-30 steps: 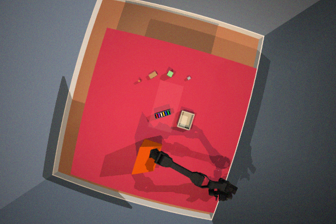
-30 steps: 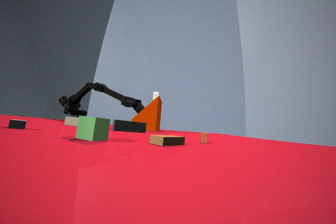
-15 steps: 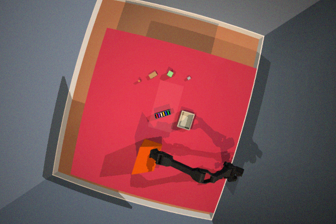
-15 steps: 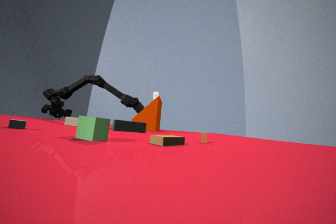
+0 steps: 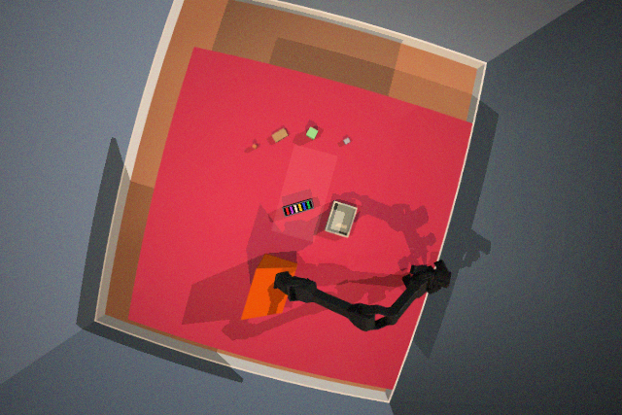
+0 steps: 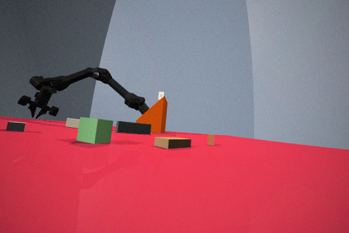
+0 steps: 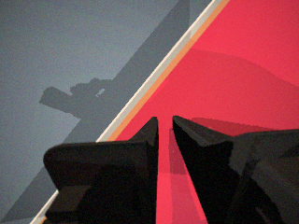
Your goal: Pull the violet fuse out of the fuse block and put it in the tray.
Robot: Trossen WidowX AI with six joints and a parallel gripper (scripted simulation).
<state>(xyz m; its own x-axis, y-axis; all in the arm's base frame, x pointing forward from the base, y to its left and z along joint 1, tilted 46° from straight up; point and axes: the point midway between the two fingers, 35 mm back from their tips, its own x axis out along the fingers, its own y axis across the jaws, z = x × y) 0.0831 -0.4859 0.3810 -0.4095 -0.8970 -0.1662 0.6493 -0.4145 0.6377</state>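
My gripper tip is 19 cm short of the beige tray, 43 cm to the right of it and 1 cm above it. The rest, counted from my gripper tip: green cube: 52 cm ahead, 62 cm to the left, 1 cm above; tan flat block: 49 cm ahead, 75 cm to the left; small grey cube: 52 cm ahead, 47 cm to the left.
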